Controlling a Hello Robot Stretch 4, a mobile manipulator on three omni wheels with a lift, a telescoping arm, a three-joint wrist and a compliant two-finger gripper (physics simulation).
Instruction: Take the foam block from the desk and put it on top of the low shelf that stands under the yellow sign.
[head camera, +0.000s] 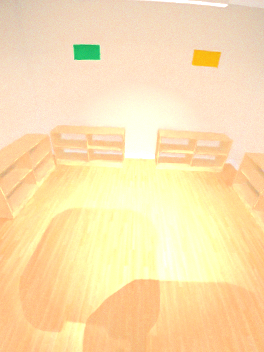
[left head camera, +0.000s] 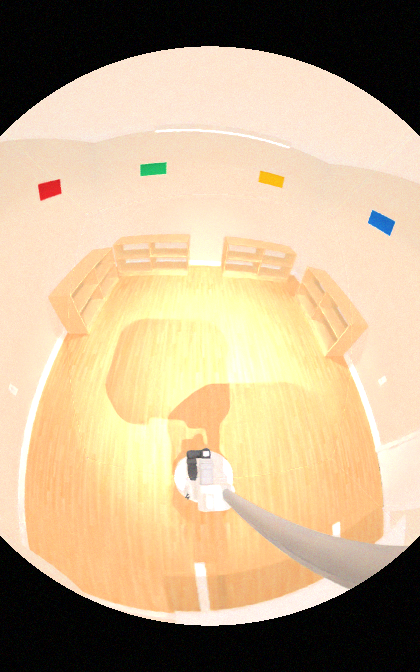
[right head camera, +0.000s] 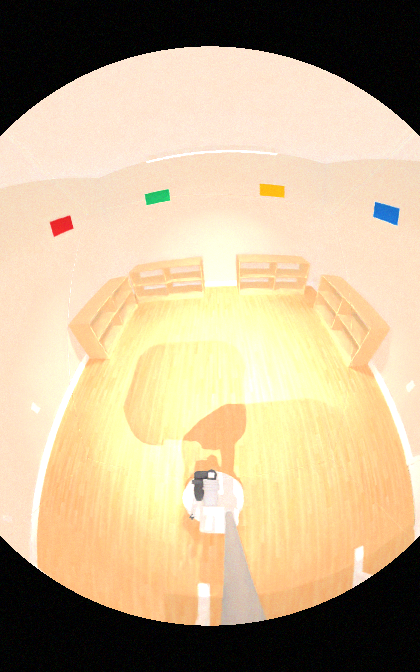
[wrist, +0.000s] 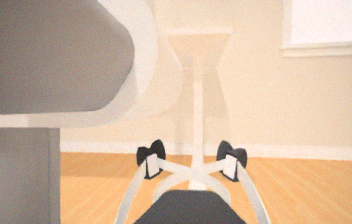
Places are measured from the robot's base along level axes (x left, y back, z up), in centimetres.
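Pixels of known places: gripper, fingertip midpoint: (wrist: 190, 152).
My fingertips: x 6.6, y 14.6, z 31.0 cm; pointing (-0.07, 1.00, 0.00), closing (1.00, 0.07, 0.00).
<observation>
Behind a point stands the place of what it marks.
The yellow sign (head camera: 206, 58) {x -97.4, y -318.4, z 172.5 cm} (left head camera: 271, 179) (right head camera: 272, 190) hangs on the far wall, right of centre. The low wooden shelf (head camera: 194, 135) {x -96.4, y -293.6, z 58.2 cm} (left head camera: 260, 243) (right head camera: 273, 258) under it stands against that wall and has open compartments; no object shows on its top. My gripper (wrist: 190, 152) {x 6.6, y 14.6, z 31.0 cm} is open in the wrist view, its two dark fingertips well apart with no object between them. A pale, desk-like table (wrist: 200, 33) {x 6.2, y 80.8, z 67.0 cm} with an upright support stands beyond the fingers in the wrist view. The foam block does not show in these views.
Another low shelf (head camera: 90, 131) {x 78.0, y -283.4, z 58.2 cm} (left head camera: 152, 239) (right head camera: 167, 263) stands left of it under the green sign (head camera: 87, 52) {x 82.9, y -315.8, z 171.9 cm} (left head camera: 153, 169) (right head camera: 157, 197). Shelves also stand along the left and right walls, near the red sign (left head camera: 50, 189) (right head camera: 61, 226) and blue sign (left head camera: 381, 222) (right head camera: 386, 213).
</observation>
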